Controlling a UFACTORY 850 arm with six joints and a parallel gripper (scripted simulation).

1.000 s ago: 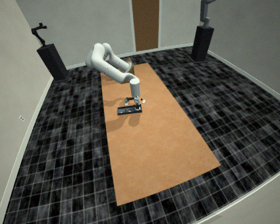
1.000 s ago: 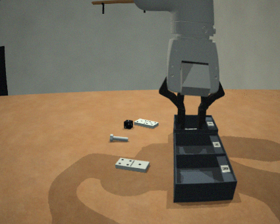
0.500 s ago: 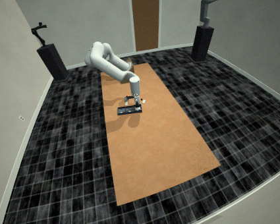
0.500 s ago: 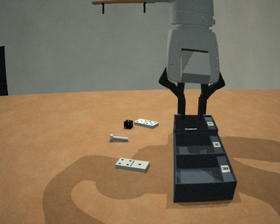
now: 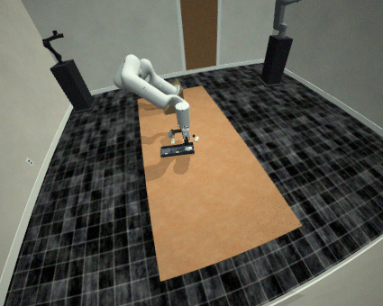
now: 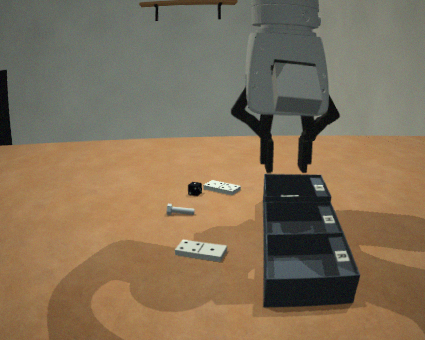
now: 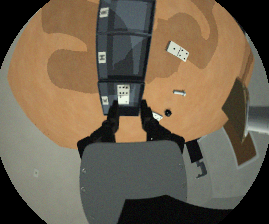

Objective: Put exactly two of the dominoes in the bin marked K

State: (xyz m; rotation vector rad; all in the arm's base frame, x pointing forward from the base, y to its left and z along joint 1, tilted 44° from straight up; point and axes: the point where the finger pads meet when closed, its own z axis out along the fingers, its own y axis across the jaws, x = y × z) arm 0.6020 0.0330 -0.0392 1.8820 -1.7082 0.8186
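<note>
Right now the white domino is 100 mm behind my hand, 100 mm to the right of it and 80 mm below it. Also, from my hand: black die (120 mm behind, 70 mm to the left, 70 mm below); then grey bolt (140 mm behind, 80 mm below); then bin row (10 mm ahead, 80 mm to the right, 60 mm below).
</note>
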